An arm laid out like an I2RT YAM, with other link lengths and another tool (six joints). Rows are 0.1 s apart.
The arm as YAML. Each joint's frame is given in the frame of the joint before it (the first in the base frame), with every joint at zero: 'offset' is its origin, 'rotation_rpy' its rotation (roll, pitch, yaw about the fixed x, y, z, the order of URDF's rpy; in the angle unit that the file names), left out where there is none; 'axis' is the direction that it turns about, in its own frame. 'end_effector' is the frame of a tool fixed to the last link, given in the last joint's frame.
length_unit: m
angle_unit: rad
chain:
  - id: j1
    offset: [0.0, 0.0, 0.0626]
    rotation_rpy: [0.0, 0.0, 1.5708]
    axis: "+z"
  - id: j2
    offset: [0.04, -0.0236, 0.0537]
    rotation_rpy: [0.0, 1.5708, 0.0]
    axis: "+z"
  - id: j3
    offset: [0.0, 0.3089, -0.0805]
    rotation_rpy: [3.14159, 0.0, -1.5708]
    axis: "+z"
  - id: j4
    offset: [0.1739, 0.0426, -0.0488]
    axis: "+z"
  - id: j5
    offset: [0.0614, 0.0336, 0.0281]
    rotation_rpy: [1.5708, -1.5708, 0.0]
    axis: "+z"
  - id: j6
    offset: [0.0, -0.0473, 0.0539]
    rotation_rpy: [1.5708, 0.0, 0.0]
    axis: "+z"
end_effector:
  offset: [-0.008, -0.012, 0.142]
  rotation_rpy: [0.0, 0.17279, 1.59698]
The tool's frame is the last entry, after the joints.
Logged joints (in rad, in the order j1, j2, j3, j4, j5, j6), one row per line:
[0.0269 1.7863 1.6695 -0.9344 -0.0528 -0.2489]
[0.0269 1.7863 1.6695 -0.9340 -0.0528 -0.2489]
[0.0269 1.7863 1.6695 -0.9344 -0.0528 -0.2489]
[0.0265 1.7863 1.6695 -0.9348 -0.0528 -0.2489]
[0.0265 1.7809 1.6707 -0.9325 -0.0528 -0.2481]
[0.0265 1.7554 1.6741 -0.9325 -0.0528 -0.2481]
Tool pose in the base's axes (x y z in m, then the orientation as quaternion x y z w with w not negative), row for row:
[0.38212 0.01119 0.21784 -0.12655 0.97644 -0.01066 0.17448]
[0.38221 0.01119 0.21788 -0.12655 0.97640 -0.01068 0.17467]
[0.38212 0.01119 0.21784 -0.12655 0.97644 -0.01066 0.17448]
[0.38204 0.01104 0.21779 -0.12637 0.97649 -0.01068 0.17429]
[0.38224 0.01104 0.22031 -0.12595 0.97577 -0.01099 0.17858]
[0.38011 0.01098 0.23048 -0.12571 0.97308 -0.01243 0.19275]
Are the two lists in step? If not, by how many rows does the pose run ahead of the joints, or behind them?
They are in step.
